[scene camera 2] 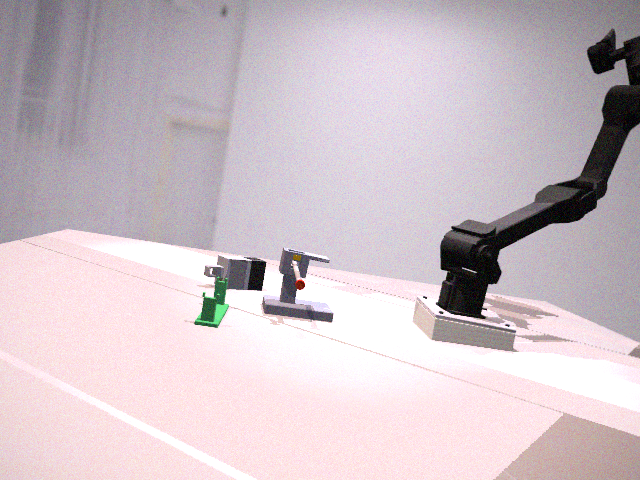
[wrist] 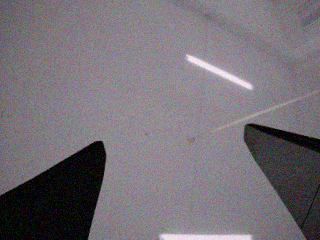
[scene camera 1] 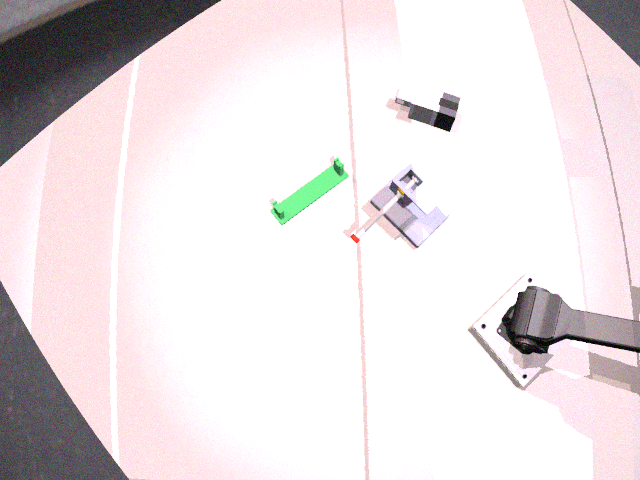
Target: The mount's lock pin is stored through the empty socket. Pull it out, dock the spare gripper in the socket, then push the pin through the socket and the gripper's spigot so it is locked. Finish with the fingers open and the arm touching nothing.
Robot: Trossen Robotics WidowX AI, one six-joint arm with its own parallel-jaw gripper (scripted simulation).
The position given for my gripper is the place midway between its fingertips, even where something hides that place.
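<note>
There's a spare gripper (scene camera 1: 427, 105), which you'd also find in scene camera 2 (scene camera 2: 244, 273), but it's out of frame in the wrist view. I can see a green rack (scene camera 1: 306, 195), and scene camera 2 has the rack too (scene camera 2: 214, 308). Same with a grey mount (scene camera 1: 418, 213), visible in scene camera 2 as well (scene camera 2: 286, 304). As for my gripper (wrist: 175, 140), it's open and holding nothing.
</note>
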